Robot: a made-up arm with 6 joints.
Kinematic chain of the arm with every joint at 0, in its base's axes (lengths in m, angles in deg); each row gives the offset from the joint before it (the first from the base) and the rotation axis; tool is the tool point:
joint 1: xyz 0 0 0.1 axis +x
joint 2: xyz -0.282 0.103 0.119 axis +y
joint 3: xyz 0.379 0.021 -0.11 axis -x
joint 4: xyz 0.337 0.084 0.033 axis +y
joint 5: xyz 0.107 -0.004 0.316 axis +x
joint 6: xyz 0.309 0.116 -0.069 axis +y
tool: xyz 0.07 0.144 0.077
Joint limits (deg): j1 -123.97..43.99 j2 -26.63..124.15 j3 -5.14..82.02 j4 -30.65..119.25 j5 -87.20..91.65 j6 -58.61..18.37
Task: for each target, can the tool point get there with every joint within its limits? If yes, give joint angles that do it. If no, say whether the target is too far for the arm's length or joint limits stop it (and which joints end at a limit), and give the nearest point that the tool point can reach.
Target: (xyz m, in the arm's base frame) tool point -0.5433 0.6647 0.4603
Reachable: no: joint limits stop it (at a limit: joint 1, joint 2, joint 4, joint 6) | nearest point -0.7235 0.9517 0.3324 | short by 0.362 m
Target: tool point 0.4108 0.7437 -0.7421
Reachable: yes | joints 6.33 56.12 47.59 7.53 37.88 -9.91
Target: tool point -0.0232 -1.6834 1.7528
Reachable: no: too far | nearest point -0.1282 -1.0533 0.9174 | short by 1.052 m
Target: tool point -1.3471 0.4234 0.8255
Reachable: no: joint limits stop it (at a limit: joint 1, joint 2, joint 3, joint 4, joint 6) | nearest point -1.2096 0.4563 0.3642 | short by 0.483 m
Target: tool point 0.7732 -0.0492 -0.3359
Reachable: yes | joints -40.38 11.66 40.87 19.81 -73.02 -43.79
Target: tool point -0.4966 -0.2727 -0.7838
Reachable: yes | joints -20.56 68.82 34.89 79.30 -62.74 -4.03
